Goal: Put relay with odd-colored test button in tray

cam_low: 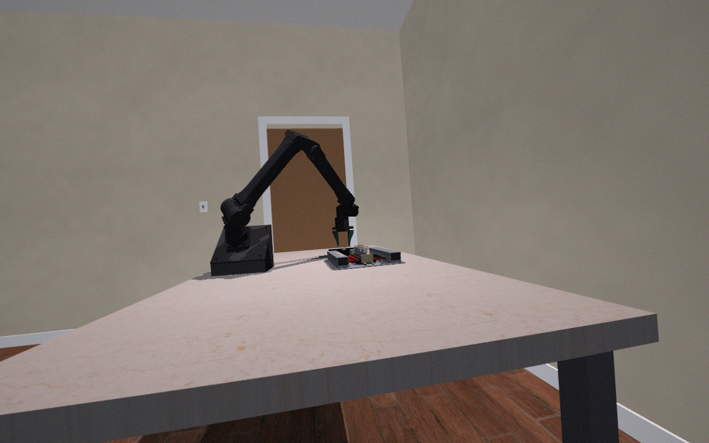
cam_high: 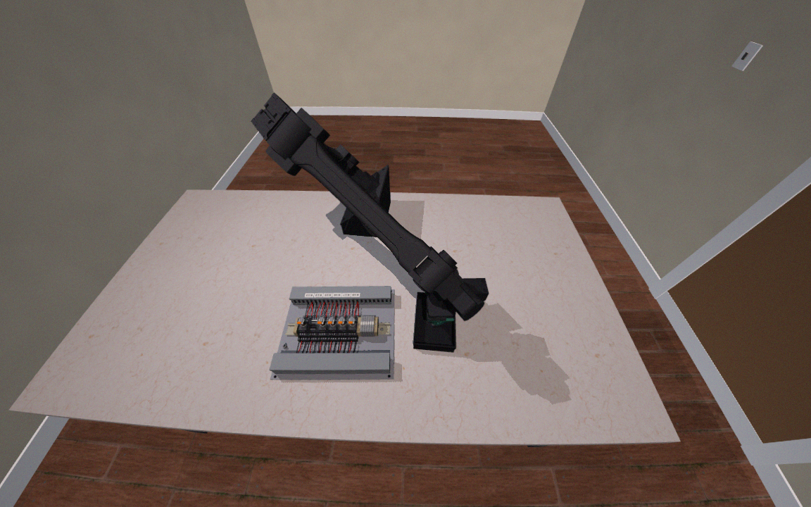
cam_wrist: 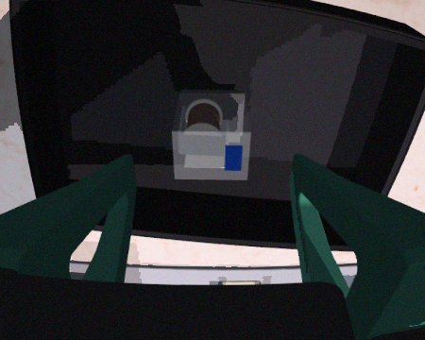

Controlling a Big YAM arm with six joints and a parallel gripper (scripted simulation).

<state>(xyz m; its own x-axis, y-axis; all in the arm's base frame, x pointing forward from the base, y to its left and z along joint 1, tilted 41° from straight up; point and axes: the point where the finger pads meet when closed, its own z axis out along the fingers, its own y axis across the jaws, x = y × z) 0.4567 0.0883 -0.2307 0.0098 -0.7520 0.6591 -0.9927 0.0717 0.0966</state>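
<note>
My gripper is now 30 mm above the clear-cased relay. The rest, counted from my hand: black tray 40 mm below.
</note>
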